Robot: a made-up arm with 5 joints. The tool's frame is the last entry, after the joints. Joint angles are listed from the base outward.
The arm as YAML. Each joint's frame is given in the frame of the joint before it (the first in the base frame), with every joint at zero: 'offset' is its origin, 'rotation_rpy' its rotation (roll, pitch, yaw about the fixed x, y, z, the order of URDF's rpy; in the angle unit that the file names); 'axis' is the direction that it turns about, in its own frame. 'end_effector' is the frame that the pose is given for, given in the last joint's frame.
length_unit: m
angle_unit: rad
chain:
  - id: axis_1
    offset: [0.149, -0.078, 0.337]
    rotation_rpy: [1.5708, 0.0, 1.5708]
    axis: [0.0, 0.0, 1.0]
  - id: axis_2
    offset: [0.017, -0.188, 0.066]
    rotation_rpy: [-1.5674, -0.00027, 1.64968]
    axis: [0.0, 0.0, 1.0]
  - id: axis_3
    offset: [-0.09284, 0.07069, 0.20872]
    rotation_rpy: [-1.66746, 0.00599, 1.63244]
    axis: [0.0, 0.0, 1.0]
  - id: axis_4
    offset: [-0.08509, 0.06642, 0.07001]
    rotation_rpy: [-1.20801, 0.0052, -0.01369]
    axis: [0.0, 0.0, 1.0]
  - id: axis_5
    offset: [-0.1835, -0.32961, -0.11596]
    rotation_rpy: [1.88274, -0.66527, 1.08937]
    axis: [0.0, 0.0, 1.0]
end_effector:
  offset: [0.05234, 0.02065, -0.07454]
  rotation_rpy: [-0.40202, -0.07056, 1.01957]
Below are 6 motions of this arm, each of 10 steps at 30 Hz.
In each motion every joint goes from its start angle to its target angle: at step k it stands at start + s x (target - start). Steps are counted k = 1, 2, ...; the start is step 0. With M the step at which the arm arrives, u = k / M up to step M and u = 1 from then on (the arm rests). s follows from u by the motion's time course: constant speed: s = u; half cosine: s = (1 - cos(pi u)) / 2; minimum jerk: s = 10 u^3 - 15 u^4 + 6 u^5.
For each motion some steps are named. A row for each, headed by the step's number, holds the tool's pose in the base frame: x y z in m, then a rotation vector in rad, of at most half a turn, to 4 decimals.
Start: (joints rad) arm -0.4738 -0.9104 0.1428 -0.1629 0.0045
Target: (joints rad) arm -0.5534 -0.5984 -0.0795 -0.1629 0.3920
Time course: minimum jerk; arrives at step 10
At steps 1, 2, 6, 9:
1: 0.1123 -0.5993 -0.1456 -1.3045 -1.0149 2.1152
2: 0.1199 -0.5987 -0.1480 -1.3200 -1.0287 2.1357
6: 0.2193 -0.5874 -0.1673 -1.5460 -1.1893 2.3962
9: 0.2693 -0.5789 -0.1694 1.5366 1.1501 -2.3076

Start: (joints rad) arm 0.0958 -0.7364 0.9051 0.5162 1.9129
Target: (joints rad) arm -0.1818 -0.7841 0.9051 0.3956 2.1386
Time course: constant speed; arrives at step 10
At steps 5, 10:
5: -0.2331 -0.4634 -0.2218 0.1575 -0.4704 -2.7082
10: -0.2272 -0.5614 -0.1558 0.0466 -0.6911 -2.5236

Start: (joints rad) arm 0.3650 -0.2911 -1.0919 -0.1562 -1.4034
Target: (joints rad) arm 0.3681 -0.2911 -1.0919 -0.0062 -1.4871
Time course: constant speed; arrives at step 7
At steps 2, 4, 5, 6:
2: 0.3370 0.2188 -0.1095 1.0034 -2.2924 0.2990
4: 0.3348 0.2151 -0.1237 1.0078 -2.2386 0.3231
5: 0.3336 0.2130 -0.1308 1.0095 -2.2115 0.3346
6: 0.3323 0.2109 -0.1377 1.0109 -2.1844 0.3457

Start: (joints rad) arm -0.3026 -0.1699 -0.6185 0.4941 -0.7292
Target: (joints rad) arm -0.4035 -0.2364 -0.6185 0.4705 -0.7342
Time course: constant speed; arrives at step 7
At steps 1, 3, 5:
1: 0.2985 -0.4040 -0.2506 -0.5025 -1.6803 1.5786
3: 0.2916 -0.4198 -0.2423 -0.5042 -1.6510 1.5985
5: 0.2848 -0.4353 -0.2335 -0.5063 -1.6213 1.6178

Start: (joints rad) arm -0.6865 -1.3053 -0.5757 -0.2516 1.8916
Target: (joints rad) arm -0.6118 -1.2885 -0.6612 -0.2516 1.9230
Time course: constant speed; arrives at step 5
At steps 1, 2, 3, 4, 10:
1: -0.0313 -0.4624 -0.1772 0.6484 0.4831 -1.8407
2: -0.0298 -0.4479 -0.1853 0.6666 0.5092 -1.8243
3: -0.0283 -0.4333 -0.1930 0.6848 0.5350 -1.8077
4: -0.0270 -0.4185 -0.2003 0.7032 0.5606 -1.7906
10: -0.0256 -0.4035 -0.2072 0.7216 0.5858 -1.7733

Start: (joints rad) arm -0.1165 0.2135 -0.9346 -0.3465 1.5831
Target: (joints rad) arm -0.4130 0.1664 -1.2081 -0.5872 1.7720
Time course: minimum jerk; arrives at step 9
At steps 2, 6, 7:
2: 0.5506 0.0392 -0.1067 1.5995 0.5959 -0.2067
6: 0.4572 0.0465 -0.1044 1.4163 0.6368 0.0397
7: 0.4362 0.0458 -0.1053 1.3868 0.6530 0.0805

